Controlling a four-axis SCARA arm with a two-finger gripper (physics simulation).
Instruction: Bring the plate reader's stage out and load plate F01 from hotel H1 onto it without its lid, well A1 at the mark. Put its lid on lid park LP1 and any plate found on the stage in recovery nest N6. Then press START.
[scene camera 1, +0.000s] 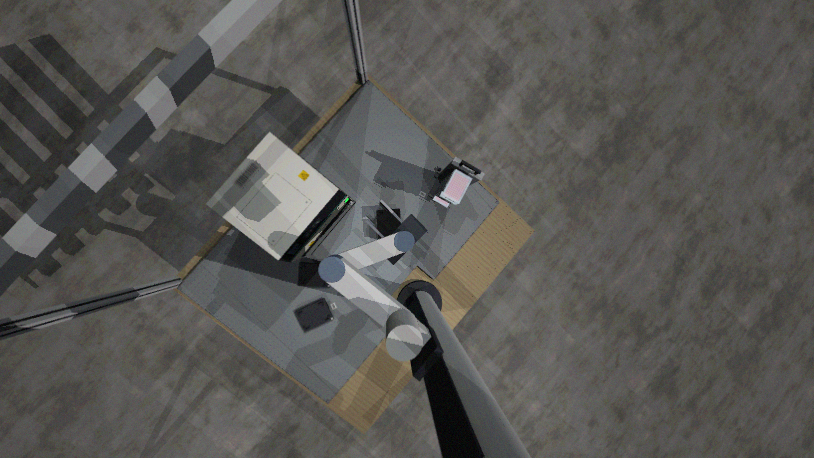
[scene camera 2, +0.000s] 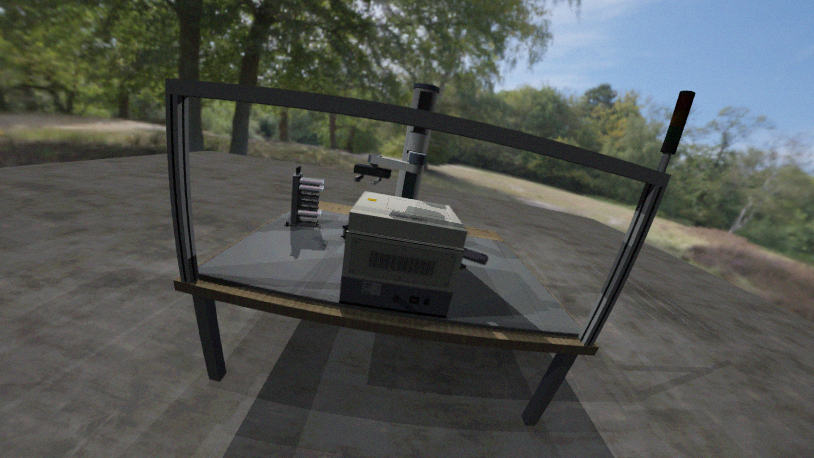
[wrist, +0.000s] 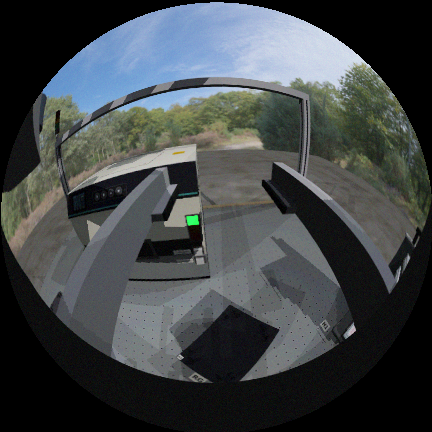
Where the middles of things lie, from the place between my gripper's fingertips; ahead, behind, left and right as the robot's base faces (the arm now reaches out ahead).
My hand is 61 cm to the right of the nest N6 (scene camera 1: 317, 313), 31 cm above it and 11 cm past it.
